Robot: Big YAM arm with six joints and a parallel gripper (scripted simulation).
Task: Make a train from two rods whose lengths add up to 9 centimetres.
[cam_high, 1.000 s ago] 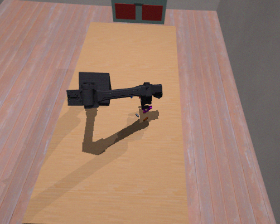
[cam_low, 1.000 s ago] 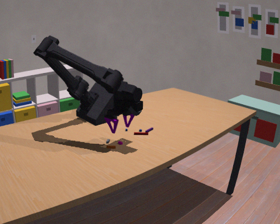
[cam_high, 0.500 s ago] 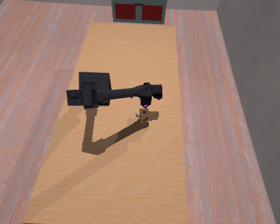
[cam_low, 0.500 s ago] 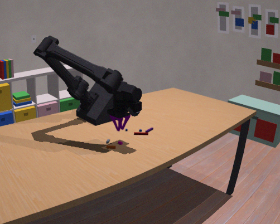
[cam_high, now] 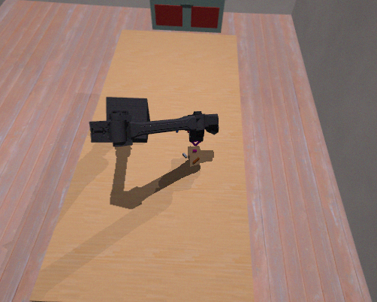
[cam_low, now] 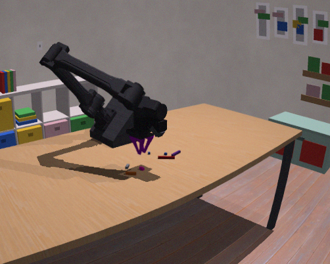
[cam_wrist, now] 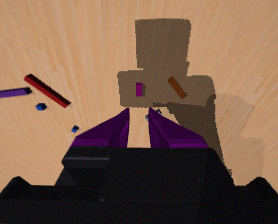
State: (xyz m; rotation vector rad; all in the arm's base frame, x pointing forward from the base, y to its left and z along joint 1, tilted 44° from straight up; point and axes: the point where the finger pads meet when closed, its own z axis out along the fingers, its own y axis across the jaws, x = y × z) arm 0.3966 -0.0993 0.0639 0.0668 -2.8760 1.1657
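The magenta rod lies 70 mm below my hand. Round my hand: red rod: 150 mm to the left, 70 mm below, 10 mm behind; then orange rod: 70 mm below, 60 mm to the right, 10 mm ahead; then grey rod: 70 mm below, 50 mm behind, 30 mm to the right.
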